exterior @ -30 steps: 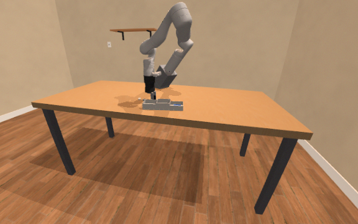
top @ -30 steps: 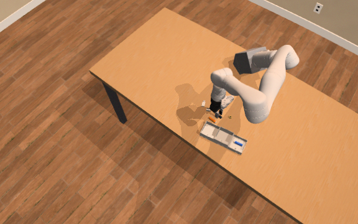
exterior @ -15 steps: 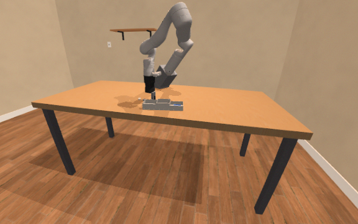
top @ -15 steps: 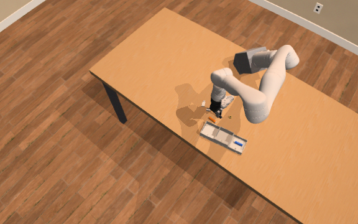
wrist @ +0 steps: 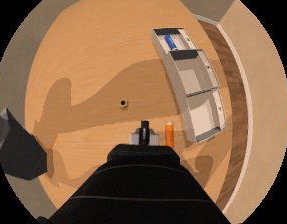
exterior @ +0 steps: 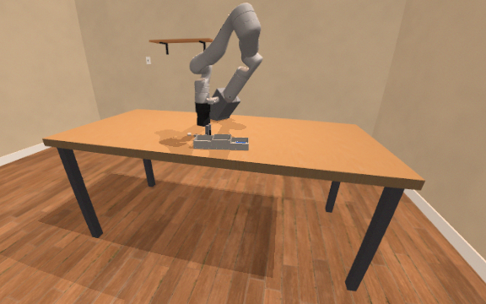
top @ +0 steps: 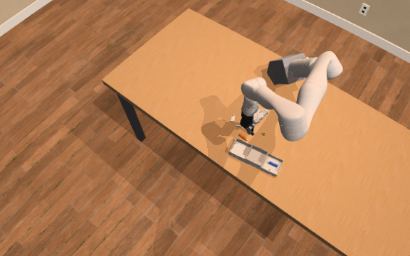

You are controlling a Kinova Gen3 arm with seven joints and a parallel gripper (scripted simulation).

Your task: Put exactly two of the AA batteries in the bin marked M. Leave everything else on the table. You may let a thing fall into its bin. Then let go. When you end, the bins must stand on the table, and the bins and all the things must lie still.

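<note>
Now: hand 5 cm short of the orange battery and 1 cm above it. Round my hand: black battery 1 cm below; then tiny yellowish thing 4 cm behind, 6 cm to the left, 2 cm below; then grey thing 1 cm ahead, 7 cm to the right, 1 cm below.
</note>
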